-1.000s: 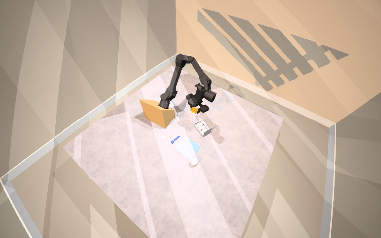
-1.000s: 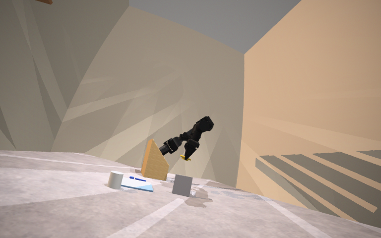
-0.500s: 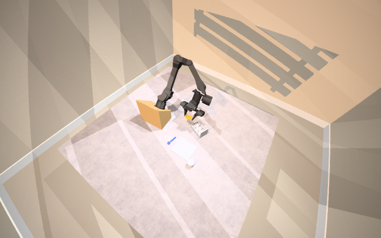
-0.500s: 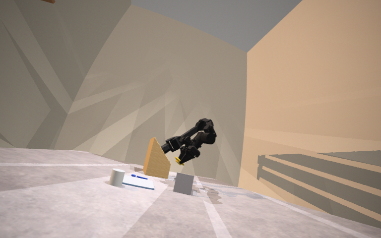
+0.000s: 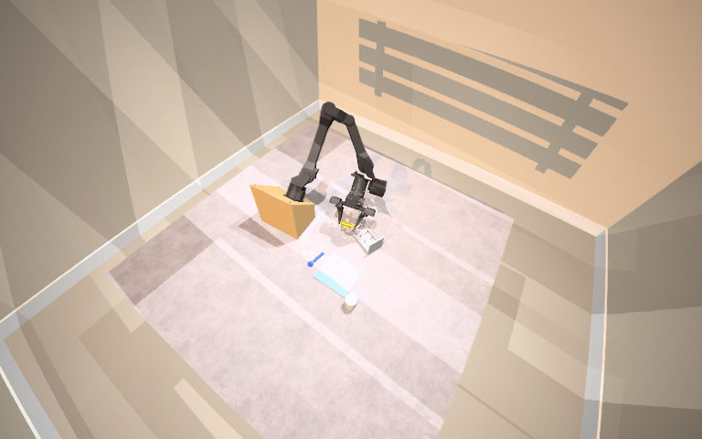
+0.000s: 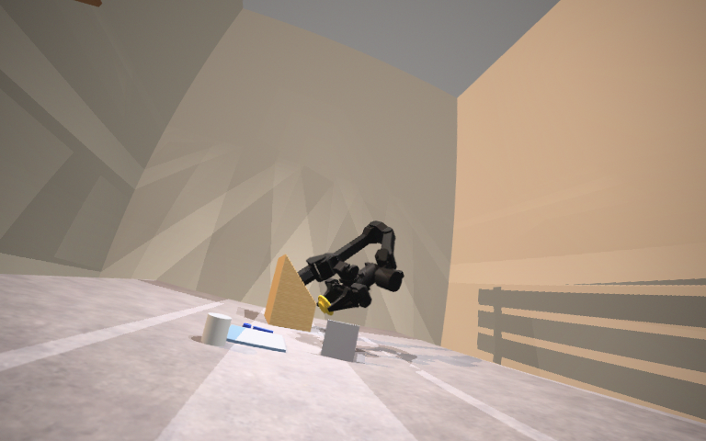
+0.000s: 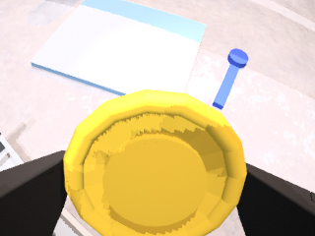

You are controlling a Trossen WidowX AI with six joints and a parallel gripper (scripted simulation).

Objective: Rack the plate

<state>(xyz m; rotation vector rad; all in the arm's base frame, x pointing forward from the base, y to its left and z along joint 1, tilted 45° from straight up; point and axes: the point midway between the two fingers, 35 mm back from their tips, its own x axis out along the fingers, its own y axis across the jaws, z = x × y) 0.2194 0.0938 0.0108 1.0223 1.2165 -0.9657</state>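
Right now the grey dish rack is 7 cm below my gripper tip, 7 cm ahead of it and 5 cm to the left of it. Also, from my gripper tip: yellow plate (1 cm to the left, 1 cm above); then blue spoon (16 cm to the right, 9 cm below, 5 cm behind); then cream cup (23 cm to the right, 17 cm ahead, 7 cm below).
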